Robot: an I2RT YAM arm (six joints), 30 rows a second.
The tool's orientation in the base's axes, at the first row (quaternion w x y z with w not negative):
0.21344 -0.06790 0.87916 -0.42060
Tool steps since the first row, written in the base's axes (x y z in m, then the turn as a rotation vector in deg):
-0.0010 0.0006 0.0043 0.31 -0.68 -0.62
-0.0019 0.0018 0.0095 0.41 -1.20 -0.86
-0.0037 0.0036 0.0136 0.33 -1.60 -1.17
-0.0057 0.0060 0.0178 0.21 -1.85 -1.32
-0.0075 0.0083 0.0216 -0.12 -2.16 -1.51
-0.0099 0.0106 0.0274 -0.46 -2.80 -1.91
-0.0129 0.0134 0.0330 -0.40 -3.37 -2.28
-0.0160 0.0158 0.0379 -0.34 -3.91 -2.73
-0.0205 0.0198 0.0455 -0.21 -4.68 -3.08
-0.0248 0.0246 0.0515 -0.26 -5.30 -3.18
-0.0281 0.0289 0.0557 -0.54 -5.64 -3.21
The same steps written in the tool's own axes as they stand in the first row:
-0.0006 -0.0030 -0.0032 0.12 0.06 0.96
-0.0019 -0.0063 -0.0074 0.26 -0.08 1.51
-0.0021 -0.0084 -0.0117 0.55 -0.10 1.93
-0.0023 -0.0102 -0.0166 0.78 -0.15 2.14
-0.0026 -0.0118 -0.0211 1.23 -0.22 2.32
-0.0030 -0.0149 -0.0270 1.86 -0.34 2.85
-0.0029 -0.0176 -0.0334 2.09 -0.42 3.49
-0.0024 -0.0200 -0.0392 2.34 -0.41 4.15
-0.0020 -0.0236 -0.0482 2.57 -0.63 4.94
-0.0014 -0.0254 -0.0568 2.83 -0.95 5.42
-0.0011 -0.0261 -0.0636 3.19 -1.16 5.56

